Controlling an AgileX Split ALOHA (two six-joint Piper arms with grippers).
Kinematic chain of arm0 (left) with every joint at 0, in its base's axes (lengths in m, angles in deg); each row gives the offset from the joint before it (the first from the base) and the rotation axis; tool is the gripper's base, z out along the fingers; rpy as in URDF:
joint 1: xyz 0 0 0.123 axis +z
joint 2: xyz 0 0 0 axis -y
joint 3: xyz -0.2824 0 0.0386 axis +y
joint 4: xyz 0.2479 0 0.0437 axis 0.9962 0 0.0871
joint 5: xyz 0 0 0 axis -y
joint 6: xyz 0.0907 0 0.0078 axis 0.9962 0 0.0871
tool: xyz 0 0 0 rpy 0 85 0
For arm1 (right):
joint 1: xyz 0 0 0.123 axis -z
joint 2: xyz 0 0 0 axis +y
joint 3: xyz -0.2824 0 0.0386 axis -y
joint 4: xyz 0.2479 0 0.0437 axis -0.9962 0 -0.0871
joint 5: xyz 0 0 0 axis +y
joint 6: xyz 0.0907 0 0.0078 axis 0.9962 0 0.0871
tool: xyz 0 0 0 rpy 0 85 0
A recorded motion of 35 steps. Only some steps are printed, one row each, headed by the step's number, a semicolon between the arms.
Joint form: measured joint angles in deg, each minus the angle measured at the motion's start. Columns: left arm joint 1, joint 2, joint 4, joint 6, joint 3, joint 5; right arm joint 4, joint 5, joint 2, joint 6, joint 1, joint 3.
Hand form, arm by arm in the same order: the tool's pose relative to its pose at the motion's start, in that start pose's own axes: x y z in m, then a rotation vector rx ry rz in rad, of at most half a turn. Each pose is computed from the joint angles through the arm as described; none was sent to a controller.
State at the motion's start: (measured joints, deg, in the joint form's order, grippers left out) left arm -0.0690 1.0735 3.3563 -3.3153 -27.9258 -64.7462; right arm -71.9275 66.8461 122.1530 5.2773 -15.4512 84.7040
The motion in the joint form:
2: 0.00 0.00 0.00 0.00 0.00 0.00; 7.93 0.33 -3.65 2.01 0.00 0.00
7: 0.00 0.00 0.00 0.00 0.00 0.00; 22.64 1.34 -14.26 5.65 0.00 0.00
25: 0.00 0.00 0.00 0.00 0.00 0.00; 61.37 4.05 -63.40 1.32 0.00 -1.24
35: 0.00 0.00 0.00 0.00 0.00 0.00; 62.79 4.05 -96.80 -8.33 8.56 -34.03
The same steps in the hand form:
2: 0.0000 0.0000 0.0000 0.0000 0.0000 0.0000; 0.0147 0.0061 -0.0134 0.1016 -0.0295 -0.0734
7: 0.0000 0.0000 0.0000 0.0000 0.0000 0.0000; 0.0595 0.0301 -0.0545 0.2621 -0.1380 -0.2540
25: 0.0000 0.0000 0.0000 0.0000 0.0000 0.0000; 0.3127 0.0466 -0.2311 0.5366 -0.8494 -1.0171
35: 0.0000 0.0000 0.0000 0.0000 0.0000 0.0000; 0.3603 -0.1068 -0.2133 0.6727 -0.9390 -1.0522

